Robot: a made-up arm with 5 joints.
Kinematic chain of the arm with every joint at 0, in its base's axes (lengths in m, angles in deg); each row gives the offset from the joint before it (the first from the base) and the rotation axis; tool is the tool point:
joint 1: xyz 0 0 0.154 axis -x
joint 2: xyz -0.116 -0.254 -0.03 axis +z
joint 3: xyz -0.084 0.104 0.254 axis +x
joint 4: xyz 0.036 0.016 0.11 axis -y
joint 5: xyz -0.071 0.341 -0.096 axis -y
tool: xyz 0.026 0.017 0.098
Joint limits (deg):
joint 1: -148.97..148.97
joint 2: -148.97..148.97
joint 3: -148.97..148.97
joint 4: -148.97..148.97
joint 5: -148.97..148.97
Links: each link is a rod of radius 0.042 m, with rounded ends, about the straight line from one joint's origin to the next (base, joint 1, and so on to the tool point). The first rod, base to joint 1, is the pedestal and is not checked.
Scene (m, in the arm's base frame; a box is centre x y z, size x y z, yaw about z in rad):
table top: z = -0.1
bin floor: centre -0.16 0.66 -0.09 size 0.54 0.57 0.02 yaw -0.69
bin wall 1: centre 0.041 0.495 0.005 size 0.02 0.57 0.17 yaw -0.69
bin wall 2: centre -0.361 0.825 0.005 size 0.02 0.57 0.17 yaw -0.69
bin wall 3: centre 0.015 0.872 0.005 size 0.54 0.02 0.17 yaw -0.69
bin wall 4: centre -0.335 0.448 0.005 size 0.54 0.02 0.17 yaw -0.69
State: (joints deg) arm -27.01 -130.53 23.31 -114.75 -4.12
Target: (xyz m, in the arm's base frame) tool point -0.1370 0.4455 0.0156
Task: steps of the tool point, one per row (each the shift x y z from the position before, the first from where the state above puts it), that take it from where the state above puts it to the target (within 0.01 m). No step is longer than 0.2 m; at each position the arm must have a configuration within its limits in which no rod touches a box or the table.
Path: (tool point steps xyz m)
1: 0.0539 0.1224 0.1117
2: 0.0321 0.1517 0.0824
3: 0.0074 0.1691 0.0452
4: -0.0186 0.1721 0.0047
5: -0.0443 0.1604 -0.0336
6: -0.0679 0.1358 -0.0645
7: -0.0877 0.1020 -0.0840
8: -0.1025 0.0641 -0.0894
9: -0.1109 0.0276 -0.0808
10: 0.0000 0.0165 -0.0859
11: 0.0000 0.0001 -0.0879
12: 0.0000 -0.0166 -0.0866

